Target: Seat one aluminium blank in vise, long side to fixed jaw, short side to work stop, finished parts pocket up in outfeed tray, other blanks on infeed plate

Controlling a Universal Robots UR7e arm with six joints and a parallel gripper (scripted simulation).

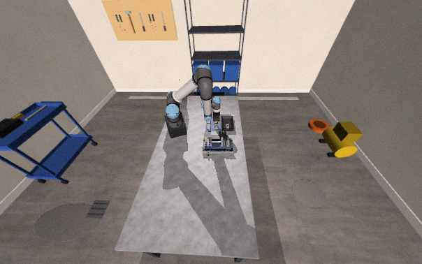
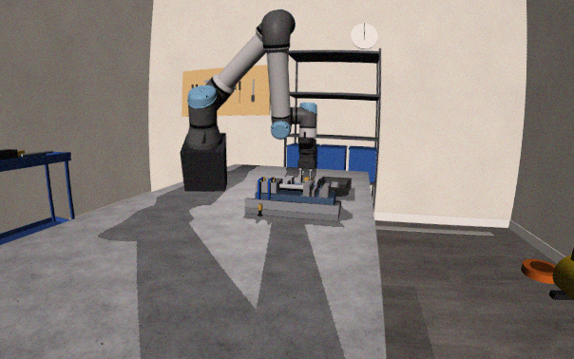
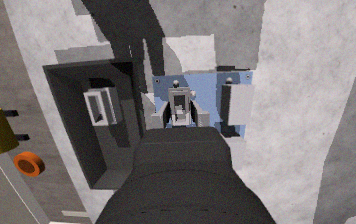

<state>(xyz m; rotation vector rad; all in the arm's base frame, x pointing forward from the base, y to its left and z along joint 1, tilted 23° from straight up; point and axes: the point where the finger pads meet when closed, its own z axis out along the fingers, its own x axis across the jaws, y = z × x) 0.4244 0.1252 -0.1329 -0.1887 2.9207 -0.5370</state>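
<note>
The brass blank lies 10 mm behind my hand, 90 mm to the left of it and 30 mm below it. From my hand the other things lie so: vise: 40 mm ahead, 270 mm to the right, 10 mm below.
</note>
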